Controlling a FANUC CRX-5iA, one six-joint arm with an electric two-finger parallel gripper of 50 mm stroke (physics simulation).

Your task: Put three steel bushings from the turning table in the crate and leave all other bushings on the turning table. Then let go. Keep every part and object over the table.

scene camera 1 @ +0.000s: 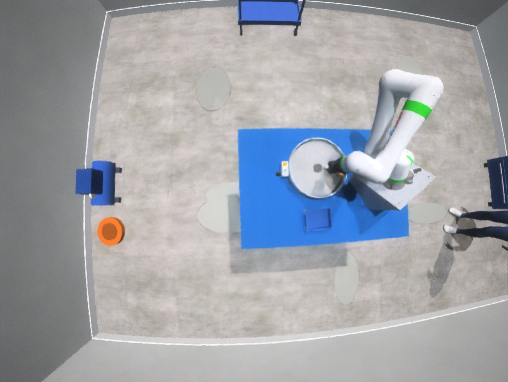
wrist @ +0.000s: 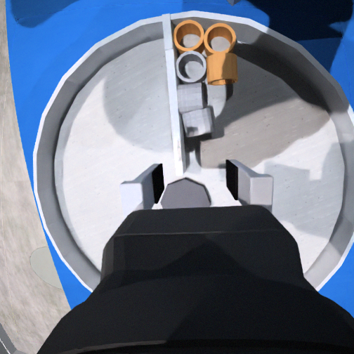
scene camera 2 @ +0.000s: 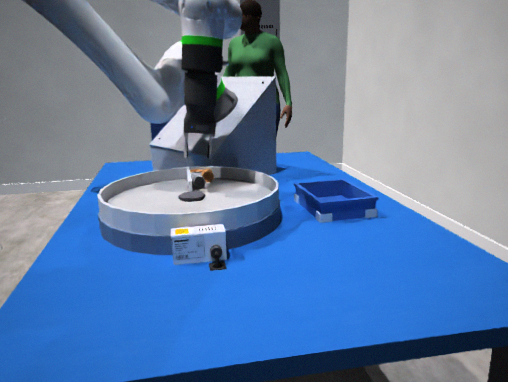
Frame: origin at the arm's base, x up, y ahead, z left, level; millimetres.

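Seen in the pictures: gripper, fingertip midpoint: (scene camera 1: 330,168) (scene camera 2: 197,157); arm's base at its link origin: (scene camera 1: 393,181) (scene camera 2: 218,108).
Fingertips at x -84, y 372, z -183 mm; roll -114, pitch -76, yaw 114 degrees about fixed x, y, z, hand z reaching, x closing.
Offsets run from my fingertips to a thing's top centre. "spot": to the spot under its first point.
My gripper (scene camera 1: 330,167) (scene camera 2: 198,155) (wrist: 194,174) is open and empty, above the turning table (scene camera 1: 305,177) (scene camera 2: 145,220) (wrist: 95,175) near its dark hub (wrist: 186,195). Beside the thin divider (wrist: 172,95) in the wrist view, a grey steel bushing (wrist: 178,67) stands upright. A second steel bushing (wrist: 191,96) and a third steel bushing (wrist: 198,122) lie in line towards the hub. Two orange bushings (wrist: 176,37) (wrist: 233,40) stand near the rim; another orange bushing (wrist: 222,70) lies beside the upright steel one. The blue crate @(dx -91, dy +133, dz +315 mm) (scene camera 1: 306,220) (scene camera 2: 350,211) shows no bushing.
The turning table has a raised rim all round. A white labelled box @(spot: dx -83, dy +285, dz -76 mm) (scene camera 1: 284,169) (scene camera 2: 187,247) and a small black device @(spot: dx -115, dy +323, dz -62 mm) (scene camera 2: 216,252) stand against its outer side. The robot's grey pedestal (scene camera 1: 380,192) (scene camera 2: 245,130) stands behind it. A person (scene camera 2: 255,52) stands beyond the table.
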